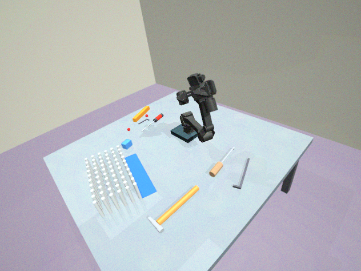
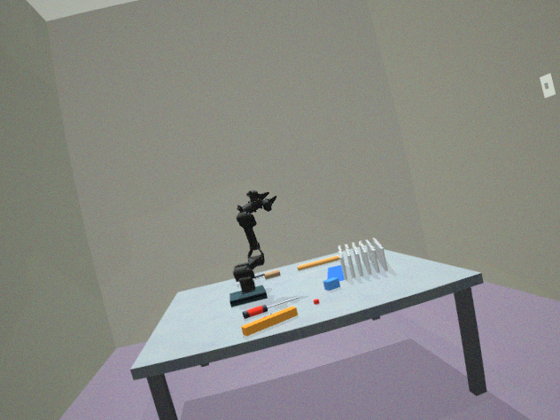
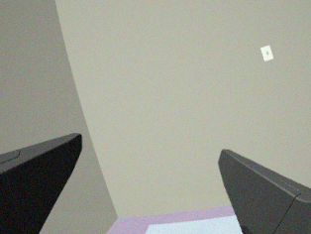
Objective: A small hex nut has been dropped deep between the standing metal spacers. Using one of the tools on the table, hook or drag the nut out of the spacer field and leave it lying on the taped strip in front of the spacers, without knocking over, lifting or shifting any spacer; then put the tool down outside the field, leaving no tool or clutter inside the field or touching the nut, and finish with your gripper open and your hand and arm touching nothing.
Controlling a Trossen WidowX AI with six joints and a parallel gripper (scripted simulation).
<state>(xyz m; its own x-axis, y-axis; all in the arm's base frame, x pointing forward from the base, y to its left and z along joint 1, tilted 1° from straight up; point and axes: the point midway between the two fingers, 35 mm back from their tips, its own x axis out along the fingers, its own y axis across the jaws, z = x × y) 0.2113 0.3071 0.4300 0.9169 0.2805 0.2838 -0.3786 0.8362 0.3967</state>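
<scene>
Now: gripper tip 460 mm above the thin-rod tool, 210 mm past it and 30 mm to the right of it. From my gripper tip the other things lie so: hex key: 730 mm to the right, 470 mm below, 120 mm behind; blue taped strip: 470 mm below, 250 mm to the right, 210 mm ahead; blue block: 530 mm to the right, 450 mm below, 140 mm ahead.
</scene>
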